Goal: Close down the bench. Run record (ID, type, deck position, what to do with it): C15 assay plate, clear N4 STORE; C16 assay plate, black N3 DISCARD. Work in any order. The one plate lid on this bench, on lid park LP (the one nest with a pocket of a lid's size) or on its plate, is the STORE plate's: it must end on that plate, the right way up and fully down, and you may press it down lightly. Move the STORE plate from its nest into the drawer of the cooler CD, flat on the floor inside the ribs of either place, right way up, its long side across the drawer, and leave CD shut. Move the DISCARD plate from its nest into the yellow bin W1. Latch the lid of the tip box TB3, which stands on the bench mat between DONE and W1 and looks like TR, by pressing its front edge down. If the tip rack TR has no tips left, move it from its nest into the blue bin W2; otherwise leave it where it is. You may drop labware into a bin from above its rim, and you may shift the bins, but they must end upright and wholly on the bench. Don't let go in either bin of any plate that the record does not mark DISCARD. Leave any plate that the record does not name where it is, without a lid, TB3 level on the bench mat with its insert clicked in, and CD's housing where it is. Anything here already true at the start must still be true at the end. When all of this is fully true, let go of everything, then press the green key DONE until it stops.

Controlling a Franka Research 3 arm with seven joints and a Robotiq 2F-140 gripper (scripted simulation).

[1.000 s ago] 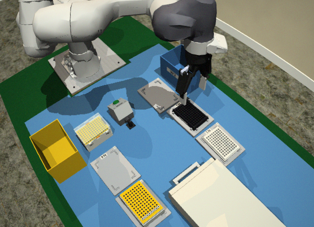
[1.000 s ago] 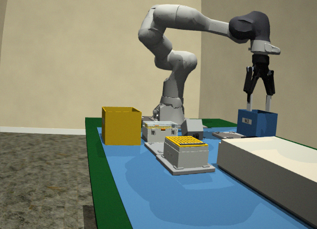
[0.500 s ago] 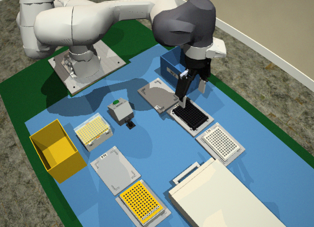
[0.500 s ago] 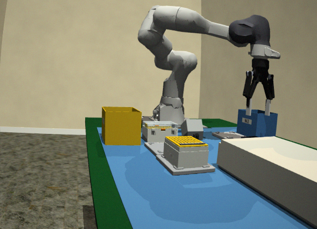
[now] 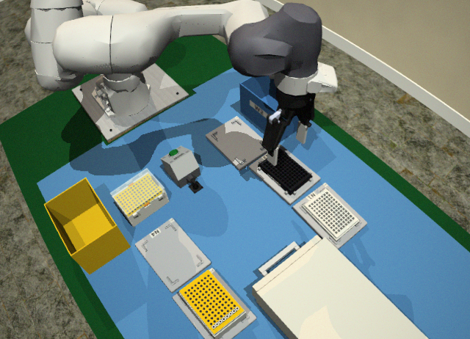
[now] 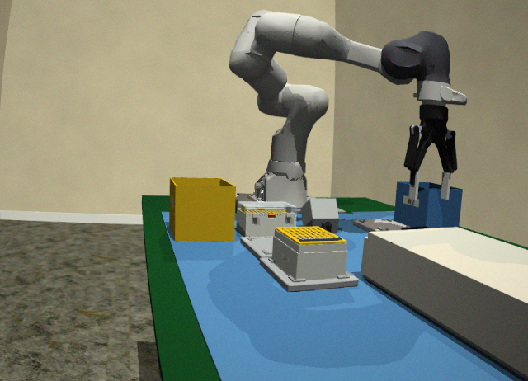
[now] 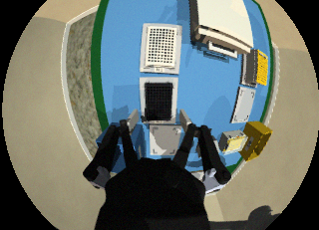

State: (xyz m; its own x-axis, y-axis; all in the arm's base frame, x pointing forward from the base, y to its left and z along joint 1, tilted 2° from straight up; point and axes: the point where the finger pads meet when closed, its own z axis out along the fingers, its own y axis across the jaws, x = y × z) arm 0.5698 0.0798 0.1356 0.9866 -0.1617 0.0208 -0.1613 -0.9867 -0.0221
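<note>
My hand is 110 mm above the black plate. Also, from my hand: nest N3: 120 mm below; white plate: 170 mm ahead, 110 mm below, 30 mm to the right; lid park: 170 mm behind, 120 mm below, 10 mm to the left.
</note>
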